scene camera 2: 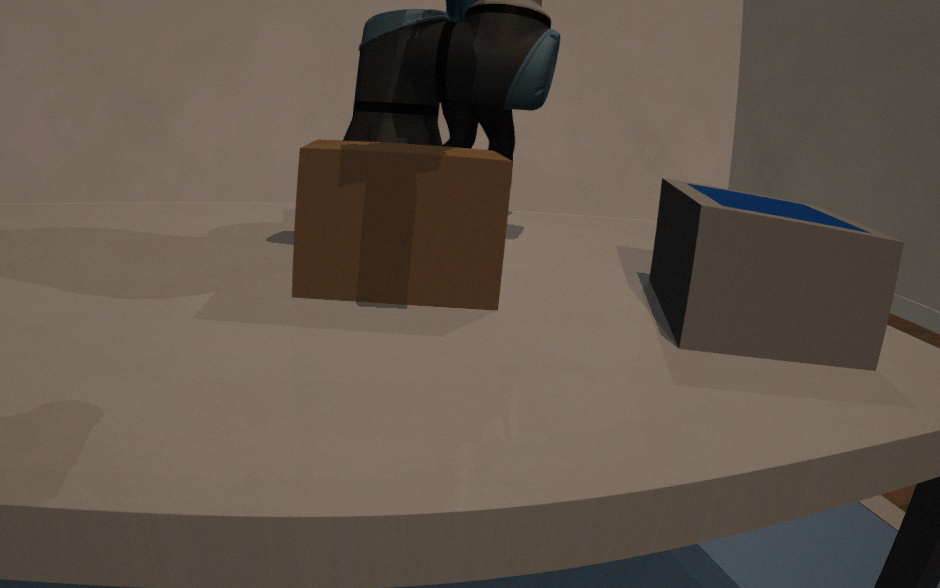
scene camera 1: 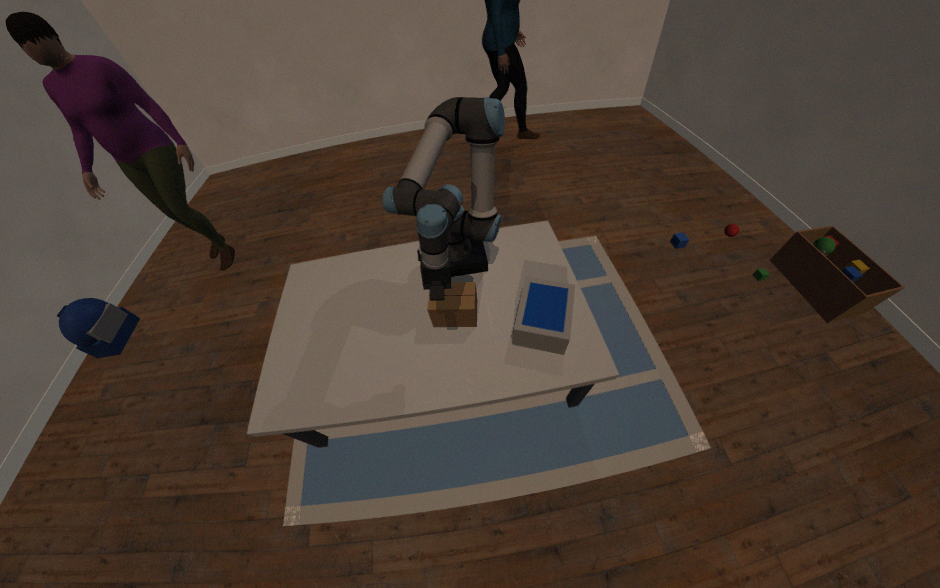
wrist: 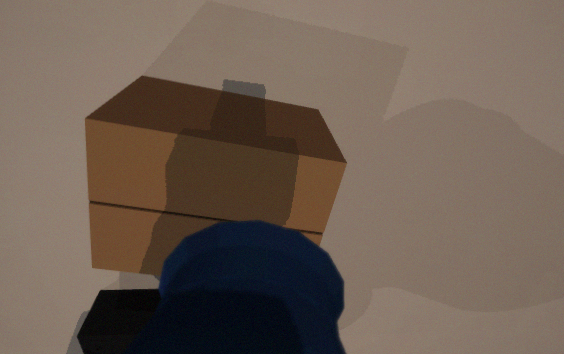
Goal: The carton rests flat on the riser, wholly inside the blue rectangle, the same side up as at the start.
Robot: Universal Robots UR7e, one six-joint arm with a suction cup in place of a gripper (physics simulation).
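Places are measured from the arm's base along level axes (x ahead, y up, z right), in metres.
Pixels of known places: hand, its tool point: (wrist: 251, 300); arm's base, origin of its link: (scene camera 1: 455, 249).
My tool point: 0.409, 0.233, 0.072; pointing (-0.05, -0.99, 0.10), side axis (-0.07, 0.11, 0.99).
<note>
For each thing: its top centre in the pictures, then the offset to it from my tool point, as dx, dy, dz. Level surfaces: height alone.
- brown carton, centre of its top: (wrist: 211, 219) (scene camera 2: 405, 147) (scene camera 1: 451, 295) -0.104, -0.175, -0.032
- white table, height of its surface: dy -0.305
- grey riser, centre of its top: (scene camera 2: 770, 205) (scene camera 1: 546, 305) +0.007, -0.185, -0.376
- blue rectangle, centre of its top: (scene camera 2: 770, 205) (scene camera 1: 546, 305) +0.007, -0.185, -0.376
The brown carton (scene camera 1: 453, 308) (scene camera 2: 398, 224) (wrist: 129, 164) stands flat on the white table (scene camera 1: 363, 379) (scene camera 2: 457, 411) (wrist: 427, 57), near its middle, with the seam side up. My blue suction cup (scene camera 1: 436, 292) (wrist: 252, 266) hangs just over the carton's top, near one edge, and holds nothing. In scene camera 2 the cup is hidden behind the carton's top edge. The grey riser (scene camera 1: 540, 341) (scene camera 2: 768, 285) stands to the right of the carton, apart from it. The blue rectangle (scene camera 1: 545, 307) (scene camera 2: 768, 205) on its top is bare.
Two people stand on the wooden floor, one at the far left (scene camera 1: 121, 126) and one at the back (scene camera 1: 505, 56). A brown toy box (scene camera 1: 819, 278) and small toys (scene camera 1: 679, 239) lie at the right. A blue-and-grey mat (scene camera 1: 489, 442) lies under the table.
</note>
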